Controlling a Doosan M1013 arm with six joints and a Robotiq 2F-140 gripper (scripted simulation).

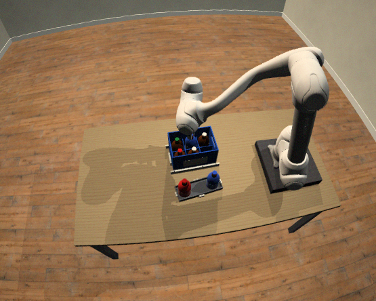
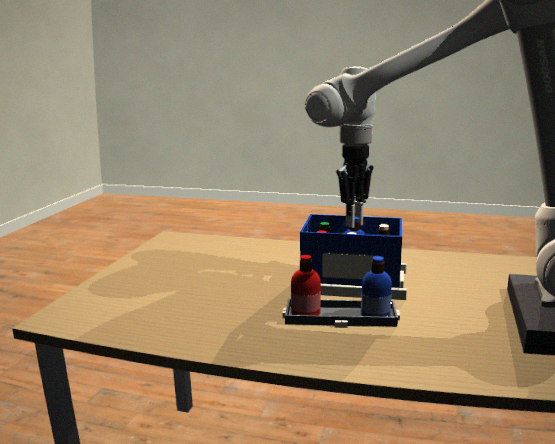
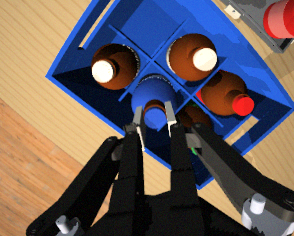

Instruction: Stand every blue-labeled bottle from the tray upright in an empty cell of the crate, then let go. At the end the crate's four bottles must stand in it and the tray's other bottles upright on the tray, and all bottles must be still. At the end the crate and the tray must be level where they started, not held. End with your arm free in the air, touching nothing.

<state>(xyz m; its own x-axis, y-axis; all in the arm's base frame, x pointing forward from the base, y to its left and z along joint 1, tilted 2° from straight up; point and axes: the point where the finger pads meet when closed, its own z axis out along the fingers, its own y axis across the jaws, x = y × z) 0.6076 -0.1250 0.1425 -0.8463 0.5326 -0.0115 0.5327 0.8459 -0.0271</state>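
The blue crate is 10 mm behind my hand, 40 mm to the left of it and 110 mm below it. From my hand the other things lie so: dark tray (30 mm behind, 280 mm to the left, 180 mm below); red-labeled bottle (60 mm ahead, 290 mm to the left, 110 mm below).
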